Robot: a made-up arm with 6 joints.
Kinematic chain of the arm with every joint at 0, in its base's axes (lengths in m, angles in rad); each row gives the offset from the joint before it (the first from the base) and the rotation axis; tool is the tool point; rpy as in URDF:
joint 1: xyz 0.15 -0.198 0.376 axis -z
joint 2: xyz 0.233 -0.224 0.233 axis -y
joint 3: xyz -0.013 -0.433 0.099 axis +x
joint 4: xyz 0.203 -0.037 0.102 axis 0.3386 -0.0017 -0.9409
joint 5: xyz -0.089 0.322 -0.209 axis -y
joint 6: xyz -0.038 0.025 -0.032 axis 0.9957 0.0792 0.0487
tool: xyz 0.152 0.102 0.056 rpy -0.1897 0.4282 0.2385
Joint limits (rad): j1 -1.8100..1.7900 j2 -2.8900..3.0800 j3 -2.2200..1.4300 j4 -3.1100..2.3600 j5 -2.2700..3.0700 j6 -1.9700..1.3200
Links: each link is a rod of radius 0.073 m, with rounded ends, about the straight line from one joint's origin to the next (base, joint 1, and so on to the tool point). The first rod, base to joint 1, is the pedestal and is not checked.
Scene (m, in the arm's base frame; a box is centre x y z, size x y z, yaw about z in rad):
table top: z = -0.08
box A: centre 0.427 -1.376 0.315 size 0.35 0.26 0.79 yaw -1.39
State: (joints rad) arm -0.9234 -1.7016 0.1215 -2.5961 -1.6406 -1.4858
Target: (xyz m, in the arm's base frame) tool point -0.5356 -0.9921 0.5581
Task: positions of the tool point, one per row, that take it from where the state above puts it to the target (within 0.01 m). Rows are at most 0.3 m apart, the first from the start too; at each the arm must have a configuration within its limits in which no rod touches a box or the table.
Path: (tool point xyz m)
1: 1.0225 -0.8870 0.4615
2: 0.8254 -0.8631 0.5939
3: 0.6459 -0.7389 0.6963
4: 0.5404 -0.5437 0.7678
5: 0.4687 -0.7505 0.7632
6: 0.3456 -0.9379 0.7532
7: 0.1720 -1.0885 0.7285
8: -0.0469 -1.1819 0.6825
9: -0.2974 -1.1959 0.6133
10: -0.4280 -1.1027 0.5865
11: -0.5356 -0.9921 0.5581

